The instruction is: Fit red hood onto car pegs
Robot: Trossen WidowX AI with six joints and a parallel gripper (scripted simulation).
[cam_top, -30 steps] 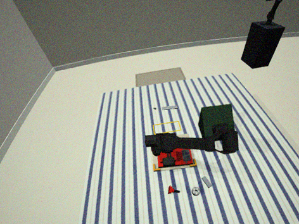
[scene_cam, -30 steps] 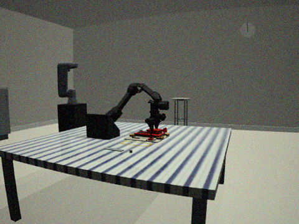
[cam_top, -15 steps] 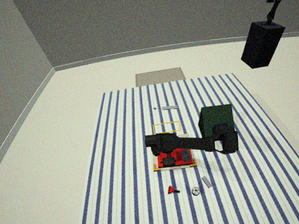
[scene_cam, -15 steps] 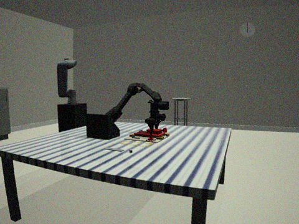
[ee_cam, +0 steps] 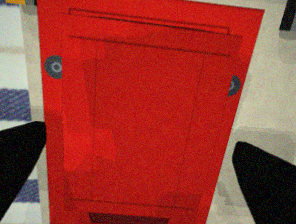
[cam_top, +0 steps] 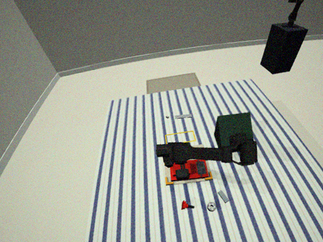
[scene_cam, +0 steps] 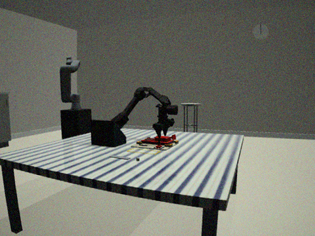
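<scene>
Now: the red hood 10 mm below my gripper tip. From my gripper tip the other things lie so: grey bar (410 mm to the right, 110 mm behind, 50 mm below); grey engine block (30 mm below, 10 mm to the left).
</scene>
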